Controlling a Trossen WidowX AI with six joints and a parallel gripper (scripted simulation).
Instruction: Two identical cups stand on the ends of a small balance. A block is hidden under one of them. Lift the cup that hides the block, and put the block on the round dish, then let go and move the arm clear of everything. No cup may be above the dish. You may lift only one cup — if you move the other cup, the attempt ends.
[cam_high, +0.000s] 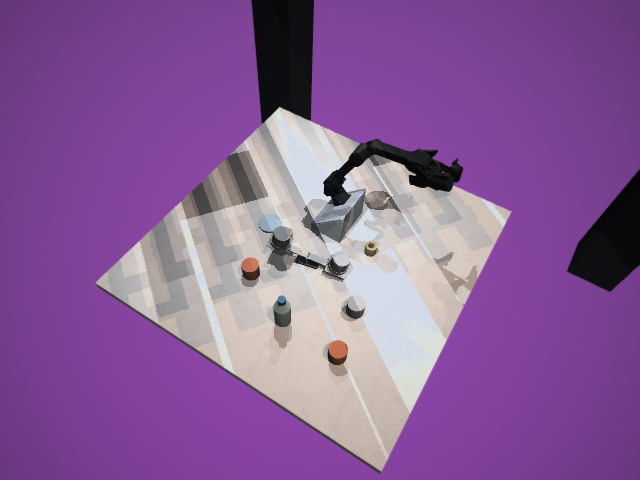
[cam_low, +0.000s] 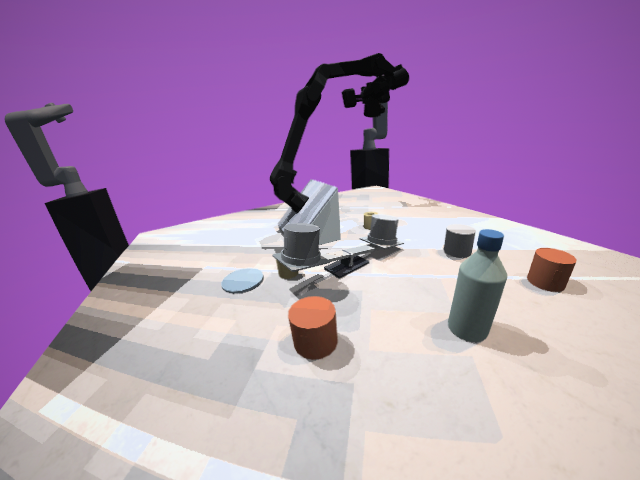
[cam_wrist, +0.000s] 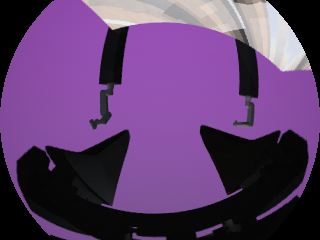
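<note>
My gripper tip is 420 mm short of the grey block, 390 mm above it and 200 mm to the left of it. From my gripper tip the other things lie so: bottle 740 mm ahead, 320 mm below, 260 mm to the right; then pale blue round dish 570 mm to the right, 430 mm below, 380 mm ahead; then black balance 450 mm ahead, 410 mm below, 320 mm to the right.
</note>
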